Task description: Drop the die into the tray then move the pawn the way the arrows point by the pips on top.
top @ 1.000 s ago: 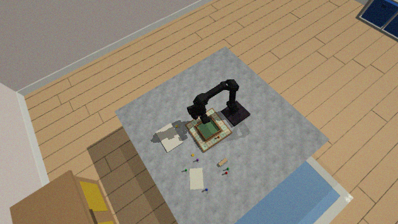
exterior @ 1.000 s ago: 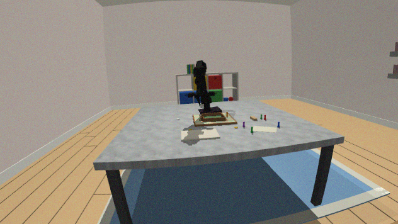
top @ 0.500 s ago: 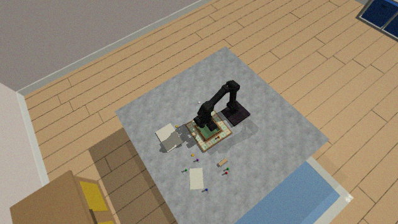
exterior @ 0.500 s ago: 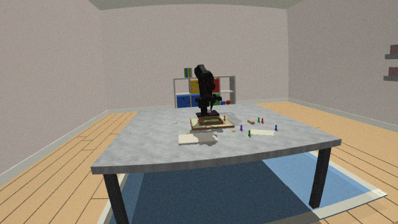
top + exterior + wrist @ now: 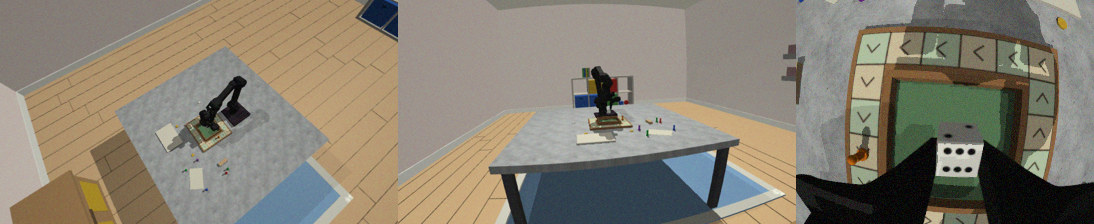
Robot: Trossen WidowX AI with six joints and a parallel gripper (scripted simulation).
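Now: the orange pawn 20 mm behind my gripper tip, 120 mm to the left of it and 60 mm below it. From my gripper tip the other things lie so: white die: right at my gripper tip; then purple pawn: 230 mm ahead, 120 mm to the left, 70 mm below; then green dice tray: 20 mm behind, 80 mm below.
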